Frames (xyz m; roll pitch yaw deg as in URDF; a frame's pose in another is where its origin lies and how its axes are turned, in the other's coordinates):
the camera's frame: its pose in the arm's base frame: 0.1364 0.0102 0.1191 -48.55 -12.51 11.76
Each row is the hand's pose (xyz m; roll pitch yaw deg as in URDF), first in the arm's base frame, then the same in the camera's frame.
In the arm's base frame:
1: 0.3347 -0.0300 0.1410 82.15 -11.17 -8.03
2: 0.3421 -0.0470 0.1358 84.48 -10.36 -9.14
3: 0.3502 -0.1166 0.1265 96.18 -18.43 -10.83
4: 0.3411 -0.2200 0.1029 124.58 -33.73 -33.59
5: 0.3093 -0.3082 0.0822 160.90 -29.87 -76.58
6: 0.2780 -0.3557 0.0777 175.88 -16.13 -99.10
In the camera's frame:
1: 0.1863 -0.0386 -0.0723 124.95 14.84 -12.65
2: 0.1888 -0.0462 -0.0898 127.00 16.18 -12.92
3: 0.1807 -0.0866 -0.1472 136.67 11.21 -19.68
4: 0.1463 -0.1400 -0.2327 150.10 9.70 -45.50
5: 0.0939 -0.1857 -0.2989 153.49 19.36 -81.93
6: 0.0536 -0.2155 -0.3261 149.30 26.37 -107.79

